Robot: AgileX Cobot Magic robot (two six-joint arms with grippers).
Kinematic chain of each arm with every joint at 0, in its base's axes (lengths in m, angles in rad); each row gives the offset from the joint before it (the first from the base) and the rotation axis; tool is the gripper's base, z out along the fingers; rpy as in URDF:
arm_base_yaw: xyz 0 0 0.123 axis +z
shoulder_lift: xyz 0 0 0 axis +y
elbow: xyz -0.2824 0 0.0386 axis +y
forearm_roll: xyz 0.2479 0 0.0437 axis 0.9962 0 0.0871
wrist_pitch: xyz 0 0 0 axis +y
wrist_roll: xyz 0.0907 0 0.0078 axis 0.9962 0 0.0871
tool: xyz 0 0 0 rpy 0 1.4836 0
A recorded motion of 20 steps. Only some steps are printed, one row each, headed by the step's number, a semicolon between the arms.
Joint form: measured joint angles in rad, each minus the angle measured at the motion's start. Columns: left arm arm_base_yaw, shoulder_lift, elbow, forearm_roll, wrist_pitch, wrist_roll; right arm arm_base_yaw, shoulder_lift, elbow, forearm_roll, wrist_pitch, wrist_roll.
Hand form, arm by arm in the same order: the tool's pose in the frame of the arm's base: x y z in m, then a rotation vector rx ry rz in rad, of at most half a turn. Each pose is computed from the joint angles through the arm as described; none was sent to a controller.
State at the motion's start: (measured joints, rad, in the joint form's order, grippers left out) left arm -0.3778 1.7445 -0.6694 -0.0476 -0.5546 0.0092; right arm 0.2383 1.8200 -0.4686 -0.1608 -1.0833 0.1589
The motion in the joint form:
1: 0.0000 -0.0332 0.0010 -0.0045 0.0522 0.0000; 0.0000 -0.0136 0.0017 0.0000 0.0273 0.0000
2: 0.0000 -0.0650 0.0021 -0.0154 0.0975 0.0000; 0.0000 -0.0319 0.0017 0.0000 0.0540 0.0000
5: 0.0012 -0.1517 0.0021 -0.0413 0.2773 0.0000; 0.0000 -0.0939 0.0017 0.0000 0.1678 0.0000
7: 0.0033 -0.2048 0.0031 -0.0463 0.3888 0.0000; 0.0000 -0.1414 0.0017 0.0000 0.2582 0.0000
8: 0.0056 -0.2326 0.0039 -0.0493 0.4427 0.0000; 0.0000 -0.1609 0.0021 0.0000 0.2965 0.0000
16: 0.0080 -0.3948 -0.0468 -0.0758 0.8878 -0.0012; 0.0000 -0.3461 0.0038 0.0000 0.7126 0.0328
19: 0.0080 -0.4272 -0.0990 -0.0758 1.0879 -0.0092; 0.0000 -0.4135 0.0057 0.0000 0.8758 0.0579
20: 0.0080 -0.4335 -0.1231 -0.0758 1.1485 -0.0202; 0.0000 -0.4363 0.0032 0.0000 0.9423 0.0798
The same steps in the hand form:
1: 0.3002 -0.1167 0.1651 0.3295 2.0057 -0.2362; 0.2799 0.0810 0.1391 -0.2430 1.7676 0.3530
2: 0.2970 -0.1152 0.1713 0.3195 2.0225 -0.2377; 0.2792 0.0807 0.1420 -0.2450 1.7757 0.3481
5: 0.2851 -0.1104 0.1841 0.3062 2.1202 -0.2401; 0.2758 0.0789 0.1499 -0.2532 1.8263 0.3261
7: 0.2764 -0.1071 0.1914 0.3107 2.1801 -0.2403; 0.2724 0.0772 0.1555 -0.2589 1.8682 0.3079
8: 0.2718 -0.1051 0.1955 0.3108 2.2075 -0.2406; 0.2708 0.0764 0.1576 -0.2612 1.8869 0.3001
16: 0.2406 -0.0972 0.2254 0.3386 2.4412 -0.2593; 0.2488 0.0658 0.1732 -0.2437 2.1198 0.2269
19: 0.2315 -0.0958 0.2379 0.3628 2.5556 -0.2599; 0.2374 0.0607 0.1776 -0.2173 2.2187 0.2000
20: 0.2299 -0.0959 0.2434 0.3591 2.5875 -0.2635; 0.2334 0.0588 0.1790 -0.1920 2.2617 0.1940

